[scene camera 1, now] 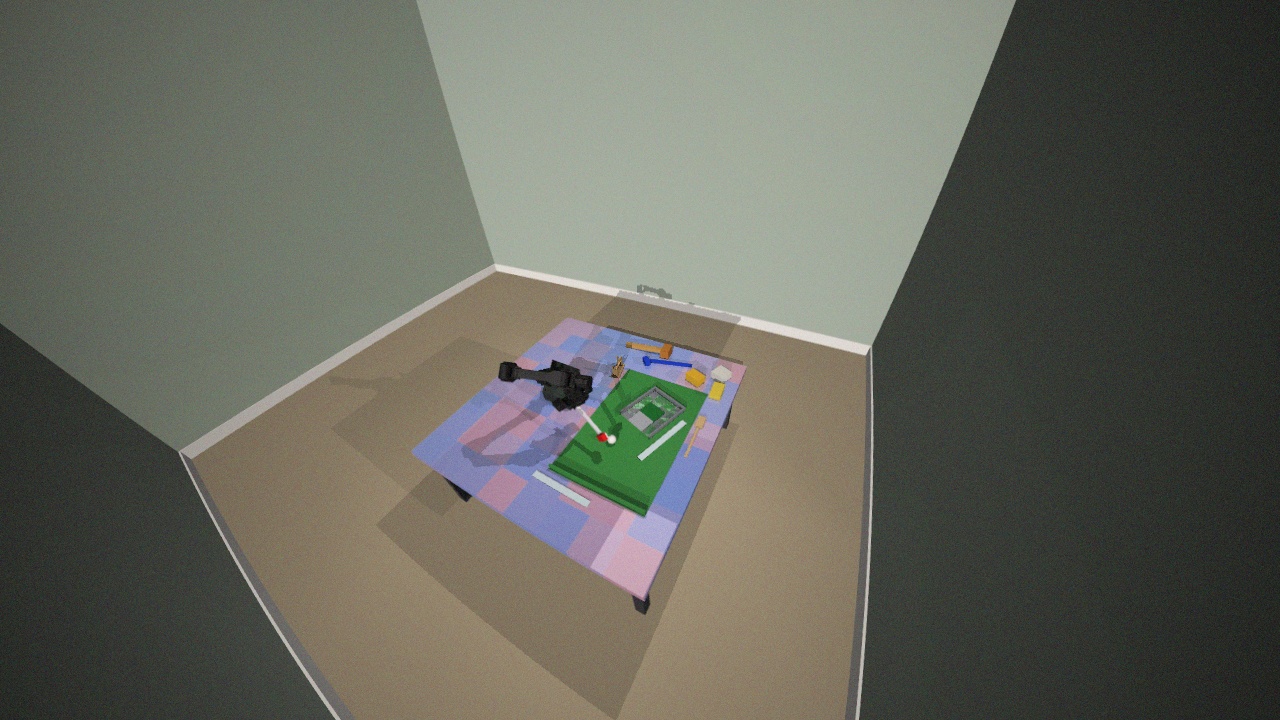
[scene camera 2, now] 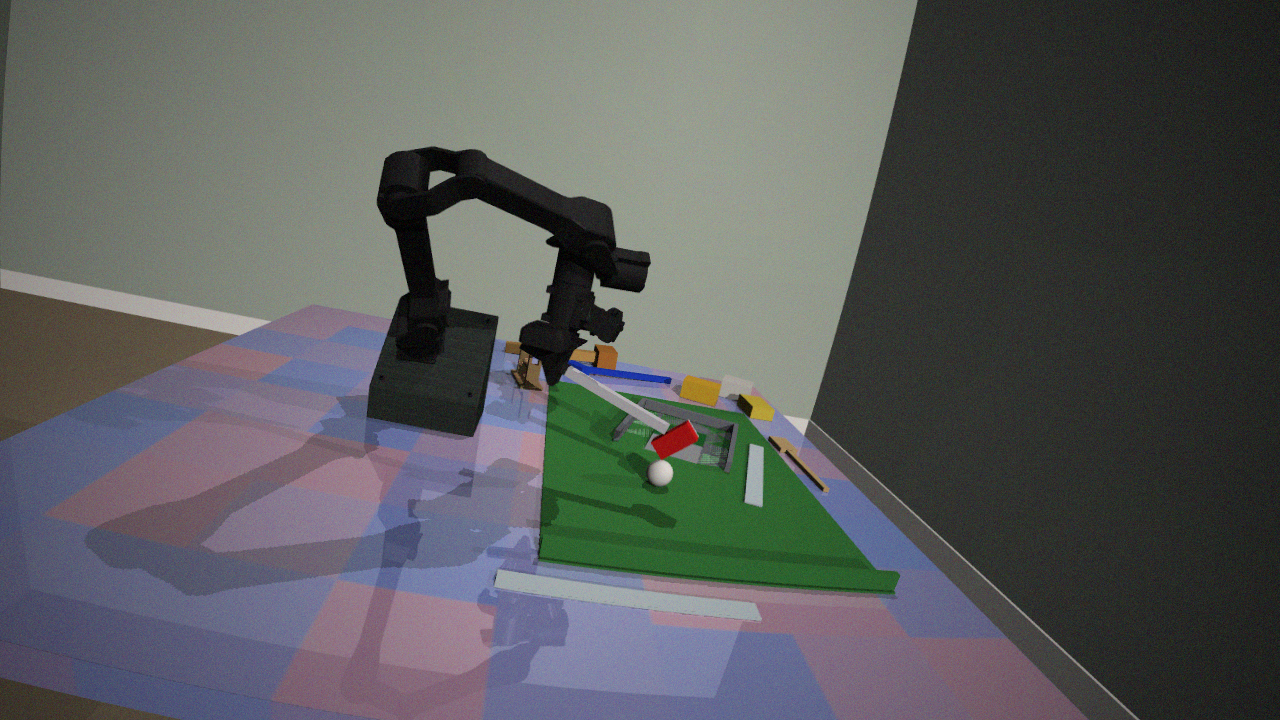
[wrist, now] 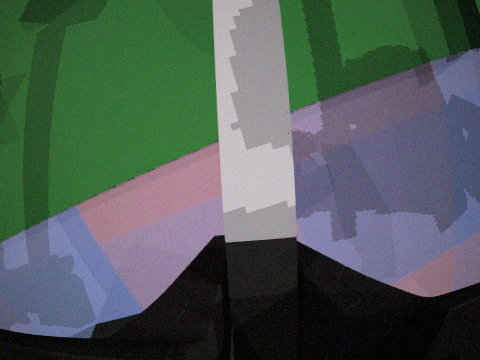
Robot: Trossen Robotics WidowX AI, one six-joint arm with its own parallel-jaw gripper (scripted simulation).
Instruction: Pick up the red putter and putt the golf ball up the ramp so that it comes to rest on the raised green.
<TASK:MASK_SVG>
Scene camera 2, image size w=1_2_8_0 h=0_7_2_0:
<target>my gripper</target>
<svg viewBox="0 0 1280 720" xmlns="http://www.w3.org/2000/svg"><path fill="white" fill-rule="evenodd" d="M592 285L572 285L553 278L552 285L547 286L546 293L550 294L547 312L542 313L541 320L529 322L520 329L518 341L537 347L546 381L550 386L554 386L559 382L562 375L559 372L563 361L568 363L573 351L587 342L587 340L579 338L580 333L577 333L578 330L589 331L590 335L596 335L601 341L610 343L614 342L619 333L624 329L625 322L622 321L622 311L615 307L605 311L605 309L594 304L595 296L594 292L591 291Z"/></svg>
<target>wooden hammer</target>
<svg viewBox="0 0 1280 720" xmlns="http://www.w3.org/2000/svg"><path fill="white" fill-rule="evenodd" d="M569 359L593 362L597 368L615 370L618 353L613 346L595 344L594 351L575 349ZM506 341L505 353L520 353L520 342Z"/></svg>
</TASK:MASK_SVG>
